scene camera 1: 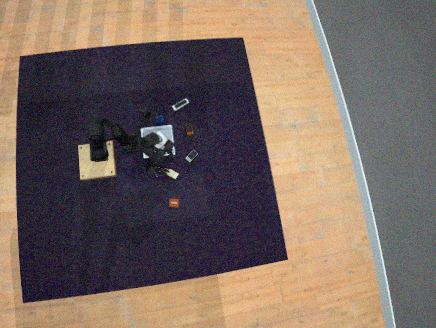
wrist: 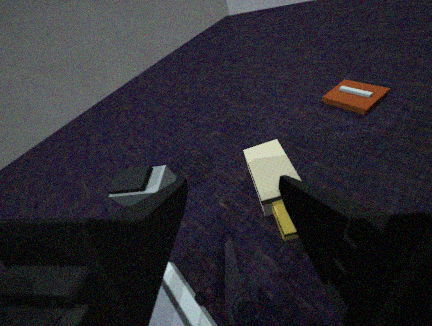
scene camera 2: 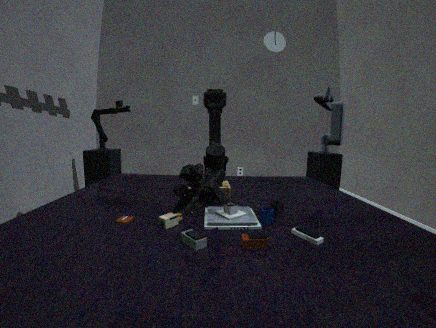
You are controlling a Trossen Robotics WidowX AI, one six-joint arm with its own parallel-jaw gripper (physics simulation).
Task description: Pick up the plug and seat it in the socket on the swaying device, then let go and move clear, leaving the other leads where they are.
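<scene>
A cream plug with a yellow tip (scene camera 1: 172,174) (scene camera 2: 170,220) (wrist: 271,175) lies on the dark mat beside the device. The pale grey, flat device (scene camera 1: 162,131) (scene camera 2: 232,223) (wrist: 181,286) carries a raised block with the socket (scene camera 2: 230,209); in the wrist view part of its edge shows at the bottom. My gripper (scene camera 1: 161,159) (wrist: 232,183) is open, with nothing between its fingers. It is low, near the device's edge. In the wrist view the plug is beyond the fingertips, and the right finger overlaps its near side and yellow tip. The socket does not show in the wrist view.
A grey connector (scene camera 1: 192,156) (scene camera 2: 194,239) (wrist: 137,182), an orange one (scene camera 1: 190,130) (scene camera 2: 255,241), a white one (scene camera 1: 180,104) (scene camera 2: 307,235) and a blue one (scene camera 1: 159,119) (scene camera 2: 267,215) lie around the device. An orange tile (scene camera 1: 174,203) (scene camera 2: 125,219) (wrist: 356,97) lies farther off.
</scene>
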